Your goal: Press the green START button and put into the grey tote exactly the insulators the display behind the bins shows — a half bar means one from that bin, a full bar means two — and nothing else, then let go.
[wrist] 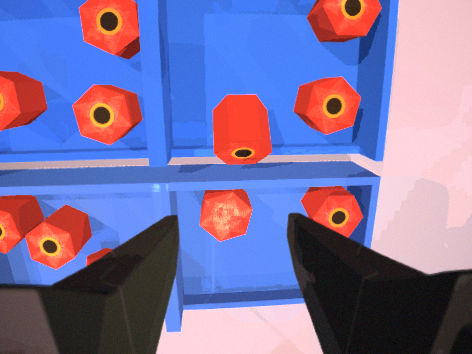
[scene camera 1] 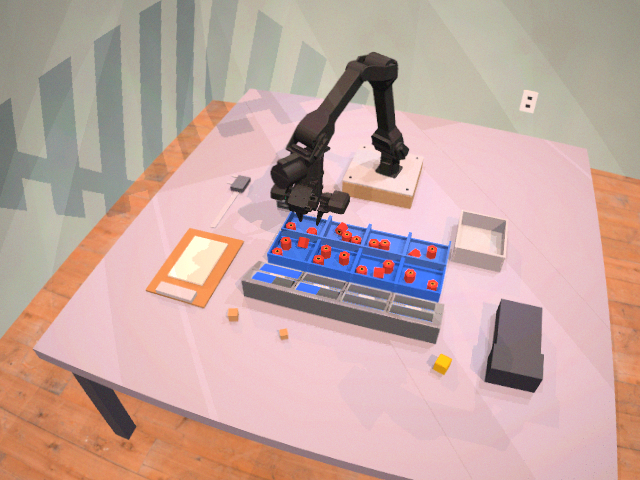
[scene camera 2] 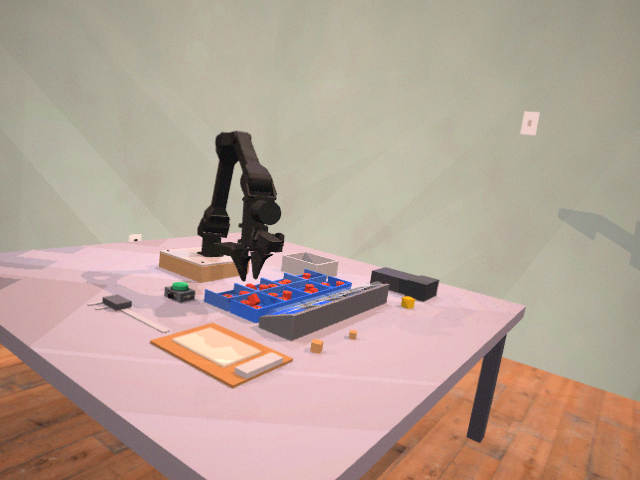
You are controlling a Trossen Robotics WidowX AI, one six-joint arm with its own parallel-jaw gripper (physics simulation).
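My gripper (scene camera 1: 309, 222) (scene camera 2: 249, 279) (wrist: 233, 225) is partly open and empty, above the leftmost bin of the arm-side row in scene camera 1. In the wrist view a red insulator (wrist: 226, 215) lies below, between the fingertips; another insulator (wrist: 338, 205) is partly behind the right finger. The blue bins (scene camera 1: 418, 292) (scene camera 2: 244, 312) (wrist: 159, 125) hold many insulators. On the grey display (scene camera 1: 336, 311) (scene camera 2: 330, 314), the leftmost cell shows one full and one half blue bar; the second cell shows a half bar. The grey tote (scene camera 1: 478, 259) (scene camera 2: 302, 267) looks empty. The green button (scene camera 2: 179, 285) shows in scene camera 2.
A black block (scene camera 1: 516, 335) (scene camera 2: 405, 283) and yellow cube (scene camera 1: 442, 364) (scene camera 2: 408, 302) are right of the display. Two small orange cubes are in front. An orange board (scene camera 1: 155, 286) (scene camera 2: 206, 366) and a grey plug-like item (scene camera 1: 240, 183) (scene camera 2: 116, 301) lie left of the bins.
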